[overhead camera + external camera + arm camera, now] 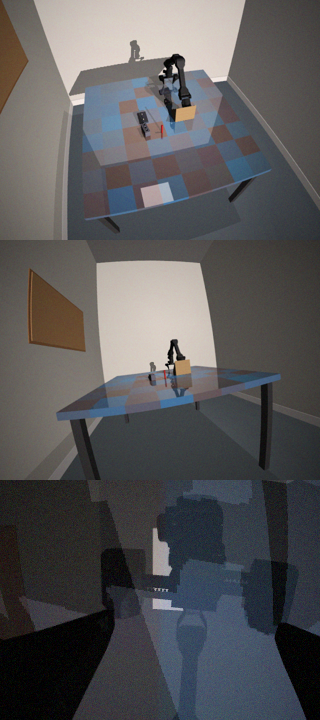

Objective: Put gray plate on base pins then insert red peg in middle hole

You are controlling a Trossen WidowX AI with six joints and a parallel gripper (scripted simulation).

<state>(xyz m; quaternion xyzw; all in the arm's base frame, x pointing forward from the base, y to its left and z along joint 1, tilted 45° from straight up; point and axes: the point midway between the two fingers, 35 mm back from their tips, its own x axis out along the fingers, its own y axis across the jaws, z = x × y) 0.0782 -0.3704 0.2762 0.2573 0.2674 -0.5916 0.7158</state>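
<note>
Now: the gray plate 580 mm to the left of my gripper tip, 270 mm ahead of it and 30 mm above it. From my gripper tip the other things lie so: dark base (420 mm to the left, 280 mm ahead, 10 mm above); then red peg (600 mm to the left, 150 mm ahead, 40 mm above).
</note>
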